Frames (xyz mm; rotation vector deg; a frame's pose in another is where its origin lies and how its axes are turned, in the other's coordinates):
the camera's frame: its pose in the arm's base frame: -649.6 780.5 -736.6 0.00 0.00 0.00
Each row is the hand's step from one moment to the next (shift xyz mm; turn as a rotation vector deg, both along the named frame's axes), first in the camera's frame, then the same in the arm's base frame.
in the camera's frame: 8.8 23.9 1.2 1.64 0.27 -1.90
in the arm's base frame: 8.8 23.9 1.2 1.64 0.27 -1.90
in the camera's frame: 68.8 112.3 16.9 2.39 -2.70 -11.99
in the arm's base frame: 68.8 112.3 16.9 2.39 -2.70 -11.99
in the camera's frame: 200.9 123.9 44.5 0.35 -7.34 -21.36
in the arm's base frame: 200.9 123.9 44.5 0.35 -7.34 -21.36
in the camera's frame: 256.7 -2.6 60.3 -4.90 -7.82 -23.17
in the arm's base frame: 256.7 -2.6 60.3 -4.90 -7.82 -23.17
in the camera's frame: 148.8 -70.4 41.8 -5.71 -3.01 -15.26
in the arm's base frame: 148.8 -70.4 41.8 -5.71 -3.01 -15.26
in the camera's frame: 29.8 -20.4 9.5 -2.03 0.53 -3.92
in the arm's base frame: 29.8 -20.4 9.5 -2.03 0.53 -3.92
